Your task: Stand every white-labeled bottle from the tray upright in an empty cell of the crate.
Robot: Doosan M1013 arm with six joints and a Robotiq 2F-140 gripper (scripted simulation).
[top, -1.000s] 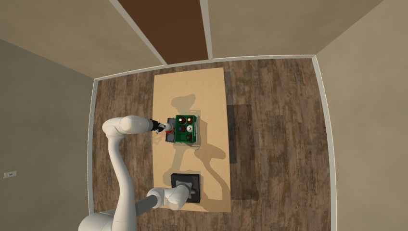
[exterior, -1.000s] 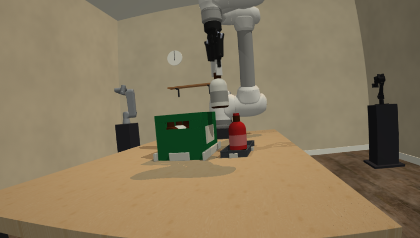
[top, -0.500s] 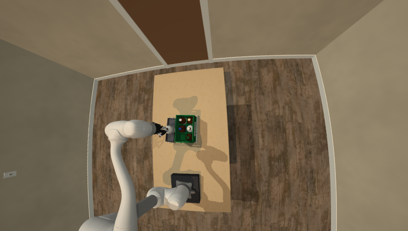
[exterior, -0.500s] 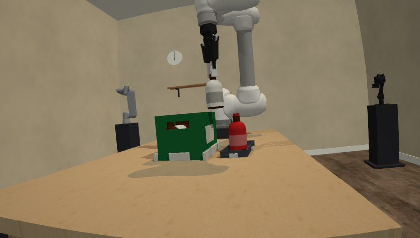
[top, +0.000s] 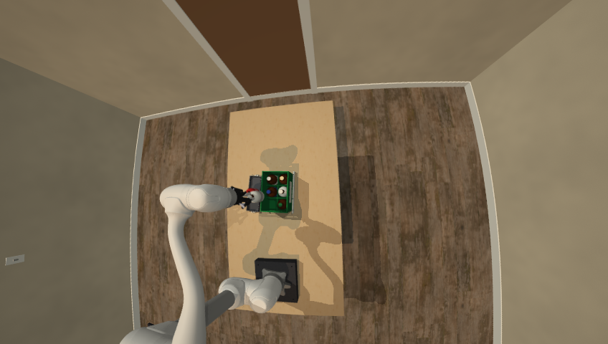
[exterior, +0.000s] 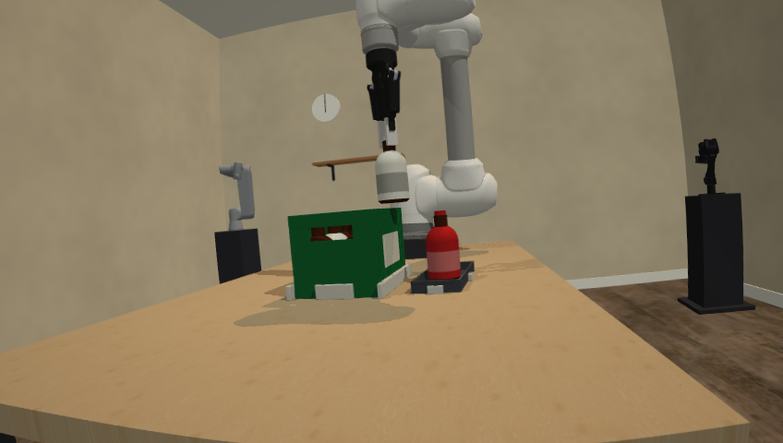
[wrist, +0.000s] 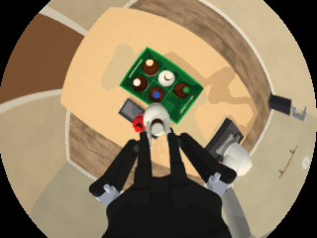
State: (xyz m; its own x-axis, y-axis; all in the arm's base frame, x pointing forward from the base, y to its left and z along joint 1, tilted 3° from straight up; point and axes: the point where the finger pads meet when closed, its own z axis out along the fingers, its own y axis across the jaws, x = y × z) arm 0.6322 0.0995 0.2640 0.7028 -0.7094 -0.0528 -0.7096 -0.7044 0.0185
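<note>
My hand is 9 cm above the white-labeled bottle. Also, from my hand: dark tray 34 cm below, 11 cm to the left, 1 cm ahead; green crate 27 cm below, 9 cm to the right, 4 cm ahead; red-labeled bottle 27 cm below, 11 cm to the left, 1 cm ahead.
</note>
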